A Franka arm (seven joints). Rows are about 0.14 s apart.
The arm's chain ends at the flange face. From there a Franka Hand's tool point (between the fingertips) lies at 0.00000 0.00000 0.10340 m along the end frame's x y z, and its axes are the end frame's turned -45 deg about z.
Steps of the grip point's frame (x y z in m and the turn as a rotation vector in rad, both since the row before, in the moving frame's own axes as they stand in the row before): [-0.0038 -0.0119 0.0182 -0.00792 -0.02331 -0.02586]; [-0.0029 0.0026 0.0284 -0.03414 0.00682 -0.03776]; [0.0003 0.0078 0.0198 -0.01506 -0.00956 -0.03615]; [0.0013 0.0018 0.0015 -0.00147 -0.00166 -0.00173]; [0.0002 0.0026 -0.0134 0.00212 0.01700 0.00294]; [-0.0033 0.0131 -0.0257 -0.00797 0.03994 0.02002]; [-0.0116 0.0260 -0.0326 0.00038 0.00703 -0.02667]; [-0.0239 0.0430 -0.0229 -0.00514 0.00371 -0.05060]
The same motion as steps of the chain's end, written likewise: [-0.0100 -0.0080 0.0182 -0.02208 -0.01088 -0.02586]; [-0.0032 0.0019 0.0285 -0.01932 0.02896 -0.03776]; [0.0053 0.0035 0.0198 -0.01741 0.00389 -0.03615]; [0.0022 0.0001 0.0015 -0.00221 -0.00013 -0.00173]; [0.0009 0.0031 -0.0134 0.01352 0.01052 0.00294]; [0.0034 0.0139 -0.0256 0.02261 0.03388 0.02002]; [0.0097 0.0271 -0.0326 0.00524 0.00470 -0.02667]; [0.0129 0.0472 -0.0229 -0.00101 0.00626 -0.05060]
